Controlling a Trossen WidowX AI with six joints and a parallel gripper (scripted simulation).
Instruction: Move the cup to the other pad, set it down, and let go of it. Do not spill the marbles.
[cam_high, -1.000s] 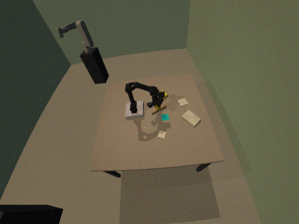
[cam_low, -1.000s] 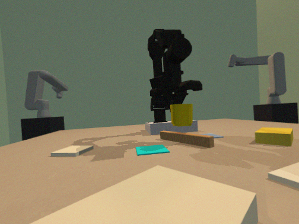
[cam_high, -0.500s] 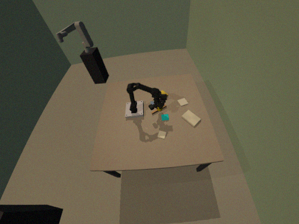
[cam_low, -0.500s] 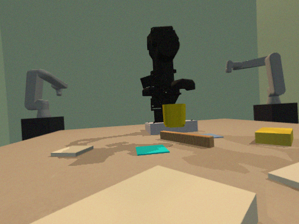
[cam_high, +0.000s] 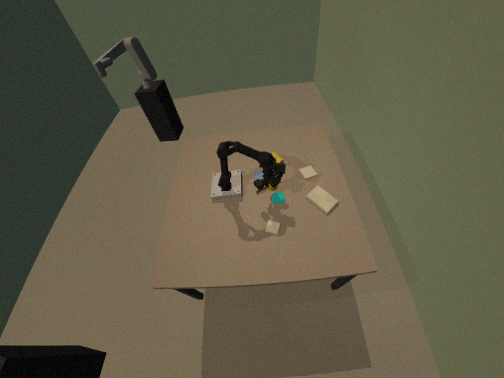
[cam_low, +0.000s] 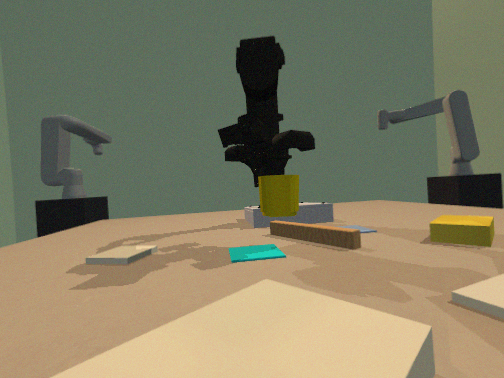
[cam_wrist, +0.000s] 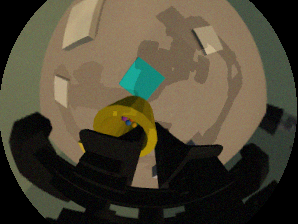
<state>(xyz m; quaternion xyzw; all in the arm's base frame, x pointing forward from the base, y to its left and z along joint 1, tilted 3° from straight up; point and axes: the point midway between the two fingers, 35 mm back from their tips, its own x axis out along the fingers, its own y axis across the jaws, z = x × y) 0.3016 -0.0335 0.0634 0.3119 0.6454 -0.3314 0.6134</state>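
Right now my gripper tip is 6 cm short of the teal pad, 3 cm to the left of it and 10 cm above it. Round my gripper tip: pale blue pad: 8 cm behind, 18 cm to the left, 10 cm below; yellow cup: 2 cm ahead, 2 cm to the left; wooden bar: 1 cm behind, 7 cm to the left, 8 cm below.
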